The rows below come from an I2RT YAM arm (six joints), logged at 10 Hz.
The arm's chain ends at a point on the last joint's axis. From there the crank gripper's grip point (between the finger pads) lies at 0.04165 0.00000 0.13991 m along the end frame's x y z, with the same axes.
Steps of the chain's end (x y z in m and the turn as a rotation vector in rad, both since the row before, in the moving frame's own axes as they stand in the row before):
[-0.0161 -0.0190 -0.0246 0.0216 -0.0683 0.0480]
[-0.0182 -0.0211 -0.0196 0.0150 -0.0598 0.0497]
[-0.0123 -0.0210 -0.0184 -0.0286 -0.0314 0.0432]
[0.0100 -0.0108 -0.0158 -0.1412 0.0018 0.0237]
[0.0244 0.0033 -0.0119 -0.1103 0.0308 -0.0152]
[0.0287 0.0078 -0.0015 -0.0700 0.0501 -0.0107]
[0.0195 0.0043 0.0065 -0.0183 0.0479 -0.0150]
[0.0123 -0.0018 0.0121 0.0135 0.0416 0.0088]
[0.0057 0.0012 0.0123 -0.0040 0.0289 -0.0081]
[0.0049 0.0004 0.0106 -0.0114 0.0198 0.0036]
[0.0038 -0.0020 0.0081 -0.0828 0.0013 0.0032]
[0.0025 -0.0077 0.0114 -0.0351 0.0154 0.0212]
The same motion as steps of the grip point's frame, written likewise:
[-0.0257 -0.0203 -0.0221 0.0216 -0.0683 0.0480]
[-0.0266 -0.0214 -0.0174 0.0150 -0.0598 0.0497]
[-0.0168 -0.0153 -0.0172 -0.0286 -0.0314 0.0432]
[0.0100 0.0099 -0.0173 -0.1412 0.0018 0.0237]
[0.0288 0.0180 -0.0141 -0.1103 0.0308 -0.0152]
[0.0357 0.0170 -0.0041 -0.0700 0.0501 -0.0107]
[0.0262 0.0062 0.0043 -0.0183 0.0479 -0.0150]
[0.0181 -0.0033 0.0102 0.0135 0.0416 0.0088]
[0.0097 0.0014 0.0110 -0.0040 0.0289 -0.0081]
[0.0077 0.0021 0.0097 -0.0114 0.0198 0.0036]
[0.0040 0.0097 0.0076 -0.0828 0.0013 0.0032]
[0.0046 -0.0019 0.0106 -0.0351 0.0154 0.0212]

